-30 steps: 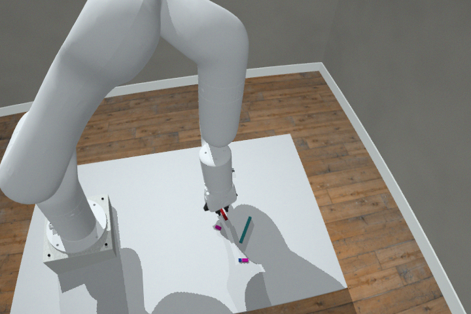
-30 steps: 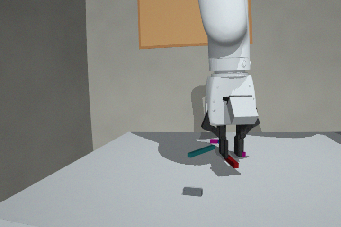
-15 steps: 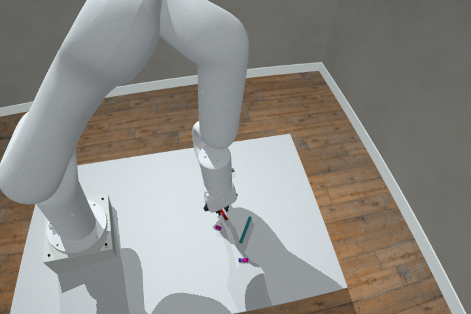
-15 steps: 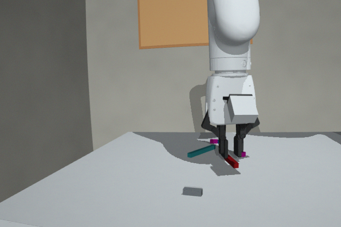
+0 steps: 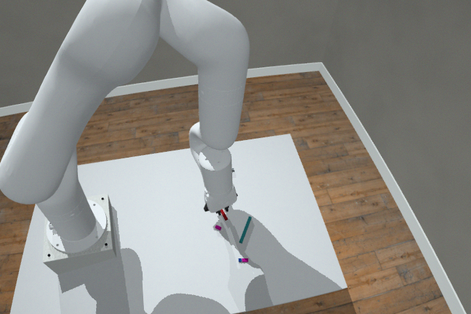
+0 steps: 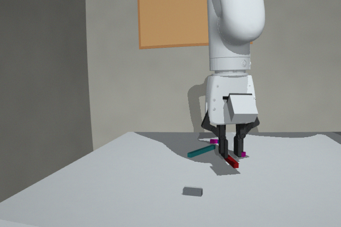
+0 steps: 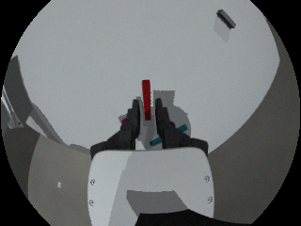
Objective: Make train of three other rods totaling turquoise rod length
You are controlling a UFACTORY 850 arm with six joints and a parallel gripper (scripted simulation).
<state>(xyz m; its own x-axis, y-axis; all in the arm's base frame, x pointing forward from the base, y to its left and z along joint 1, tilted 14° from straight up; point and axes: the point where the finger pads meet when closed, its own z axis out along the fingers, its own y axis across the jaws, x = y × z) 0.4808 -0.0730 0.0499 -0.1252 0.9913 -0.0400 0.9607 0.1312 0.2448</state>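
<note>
Now: the red rod 30 mm below my hand. From my hand the other things lie so: turquoise rod 50 mm ahead, 90 mm to the right, 30 mm below; grey rod 90 mm ahead, 160 mm to the left, 30 mm below; blue rod 190 mm to the right, 30 mm below.
</note>
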